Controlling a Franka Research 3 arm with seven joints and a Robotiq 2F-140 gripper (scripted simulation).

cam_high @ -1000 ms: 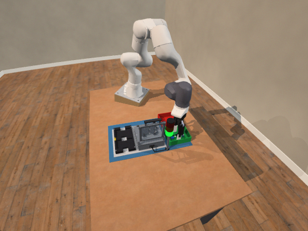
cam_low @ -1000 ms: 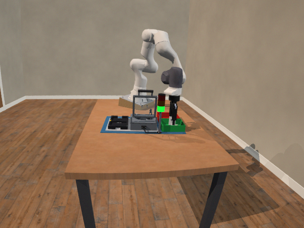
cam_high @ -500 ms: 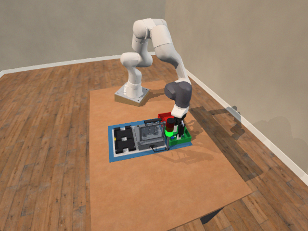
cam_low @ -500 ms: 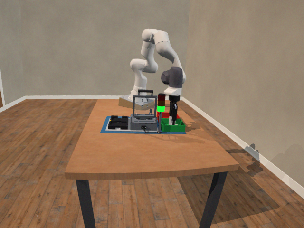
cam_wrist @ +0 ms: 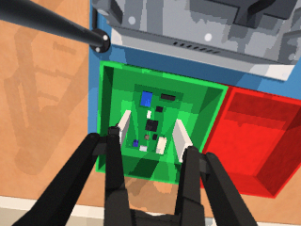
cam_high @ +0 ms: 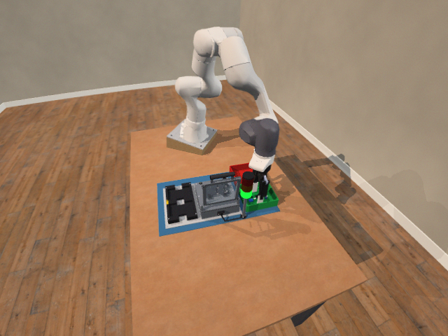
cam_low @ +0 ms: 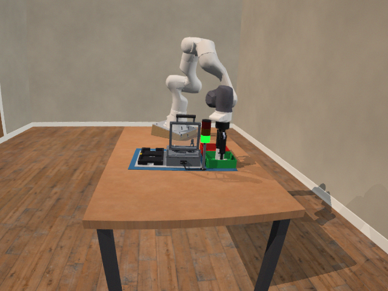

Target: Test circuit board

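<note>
My gripper is now 2 cm above the green bin. Round my hand: green circuit board (2 cm below); then red bin (15 cm behind, 2 cm below); then dark plate (4 cm behind, 19 cm to the right, 4 cm above).
</note>
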